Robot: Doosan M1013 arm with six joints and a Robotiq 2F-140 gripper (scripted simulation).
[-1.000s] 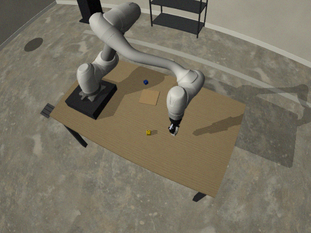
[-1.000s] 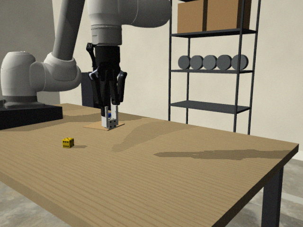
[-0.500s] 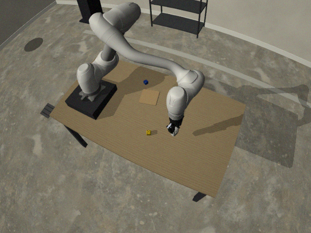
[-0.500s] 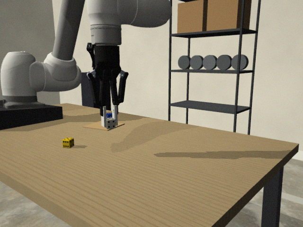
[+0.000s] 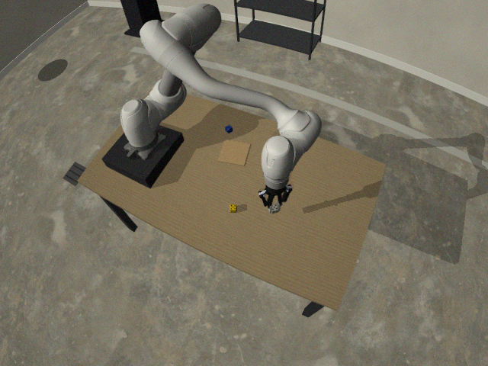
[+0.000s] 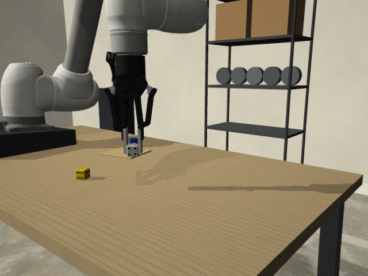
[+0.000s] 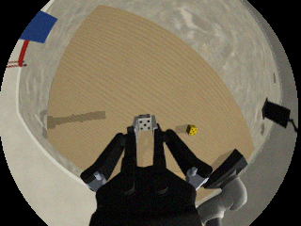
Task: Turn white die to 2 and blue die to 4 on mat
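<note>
Now: hand 30 mm above the white die. The rest, counted from my hand: blue die: 450 mm behind, 340 mm to the left, 120 mm below; then mat: 350 mm behind, 230 mm to the left, 130 mm below; then yellow die: 180 mm behind, 120 mm below, 50 mm to the right.
</note>
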